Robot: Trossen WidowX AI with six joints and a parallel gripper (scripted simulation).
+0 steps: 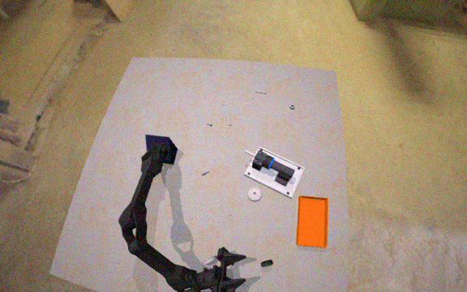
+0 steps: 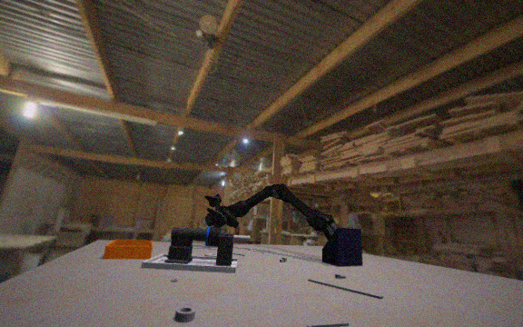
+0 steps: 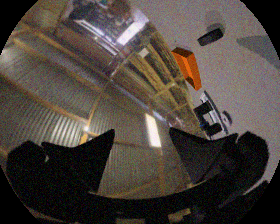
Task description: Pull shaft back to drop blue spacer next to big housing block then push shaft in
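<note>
The shaft lies 40 cm to the left of my gripper tip, 12 cm below it and 4 cm ahead of it. Also, from my gripper tip: blue spacer (39 cm to the left, 12 cm below, 7 cm ahead); grey cylinder (17 cm below, 13 cm behind, 2 cm to the right); orange tray (26 cm ahead, 19 cm below, 17 cm to the left).
</note>
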